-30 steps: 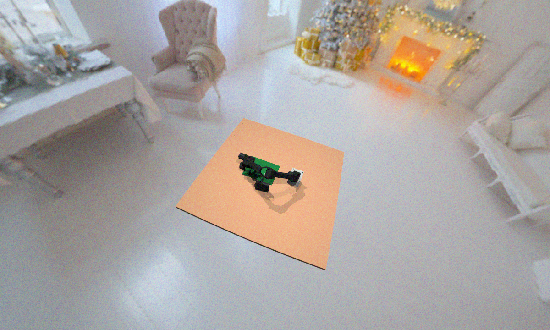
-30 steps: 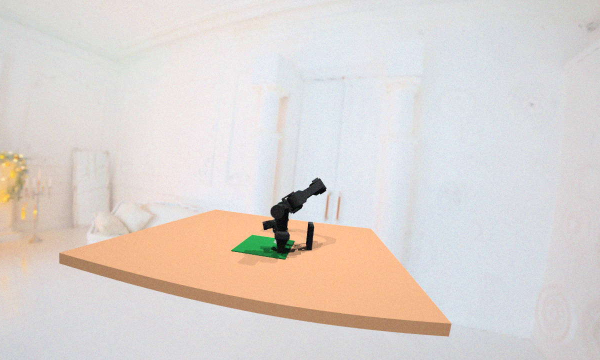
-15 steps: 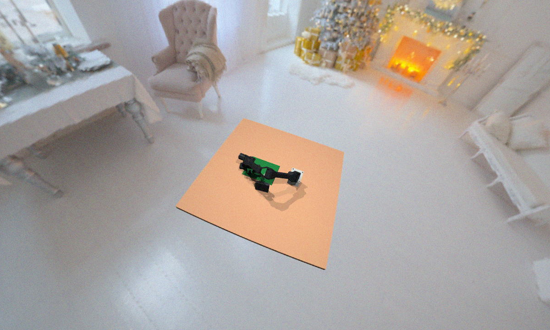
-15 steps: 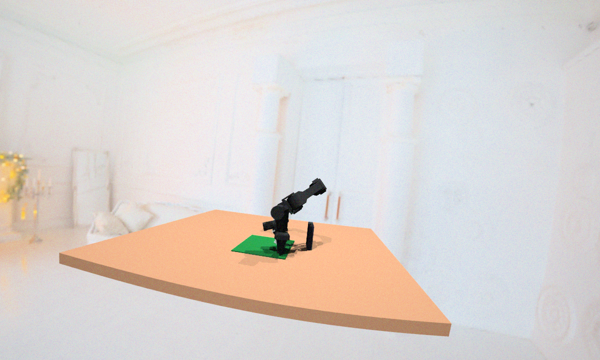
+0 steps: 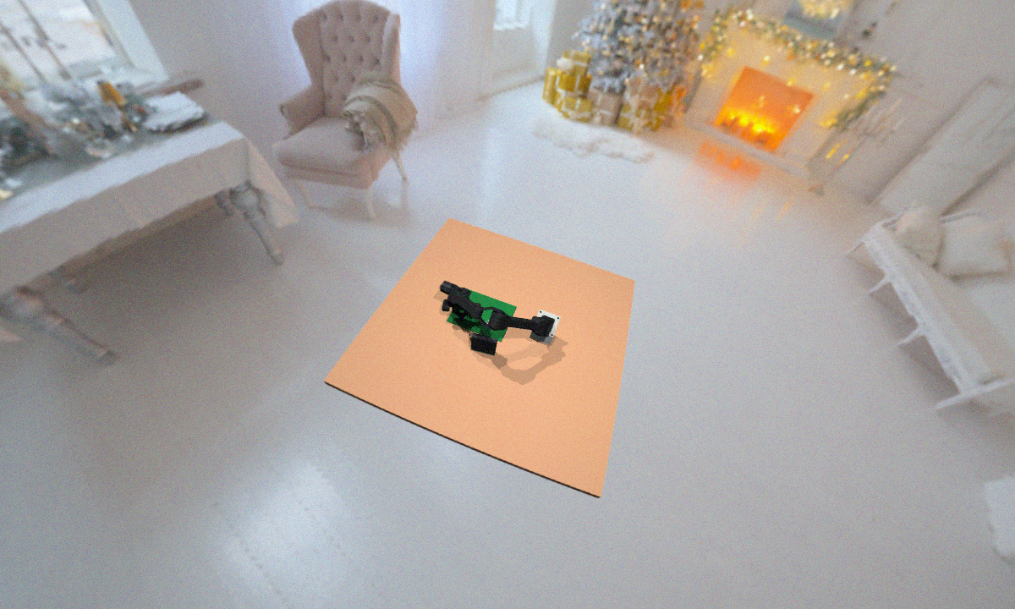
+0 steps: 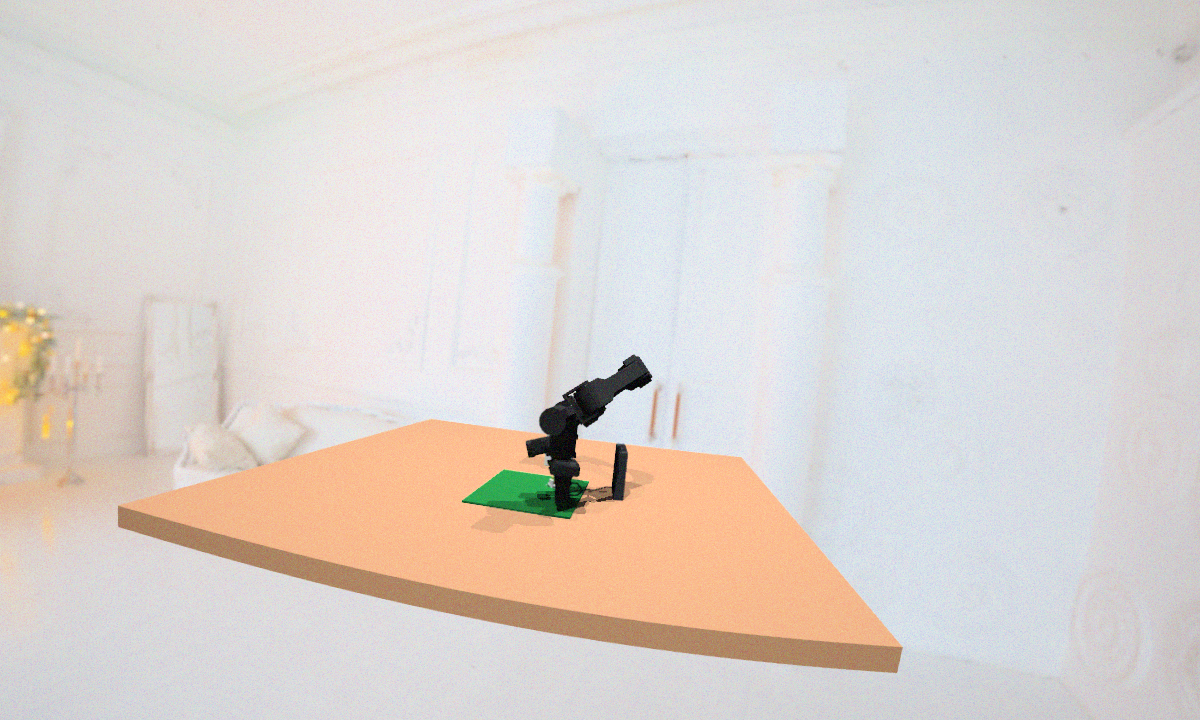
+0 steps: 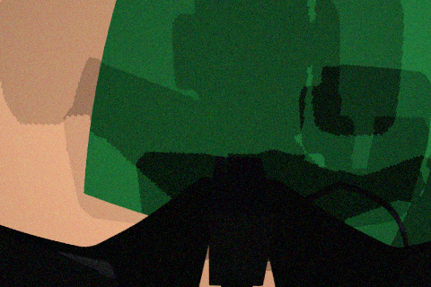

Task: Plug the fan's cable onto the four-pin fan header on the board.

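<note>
Now: the green board 8 cm behind my gripper tip, 8 cm to the right of it and 4 cm below it. From my gripper tip the other things lie so: dark plug 1 cm to the left, 1 cm above; black fan 17 cm behind, 11 cm to the left, 3 cm above.
</note>
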